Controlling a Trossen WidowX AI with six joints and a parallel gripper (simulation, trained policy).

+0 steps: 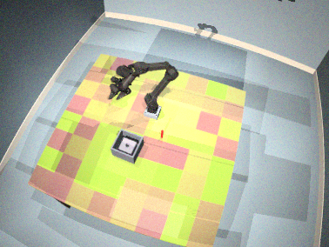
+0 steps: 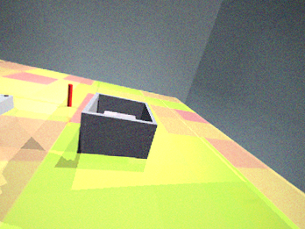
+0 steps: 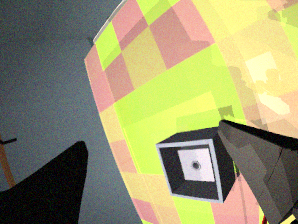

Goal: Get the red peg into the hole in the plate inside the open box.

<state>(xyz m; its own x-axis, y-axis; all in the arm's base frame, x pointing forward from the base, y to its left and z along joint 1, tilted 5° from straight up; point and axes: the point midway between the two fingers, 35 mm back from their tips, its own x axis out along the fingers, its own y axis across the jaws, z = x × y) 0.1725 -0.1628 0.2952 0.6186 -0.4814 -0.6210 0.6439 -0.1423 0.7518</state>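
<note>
Right now my gripper tip is 10 mm past the red peg, 320 mm to the right of it and 260 mm above it. The rest, counted from my gripper tip: dark box (150 mm ahead, 140 mm to the left, 270 mm below).
</note>
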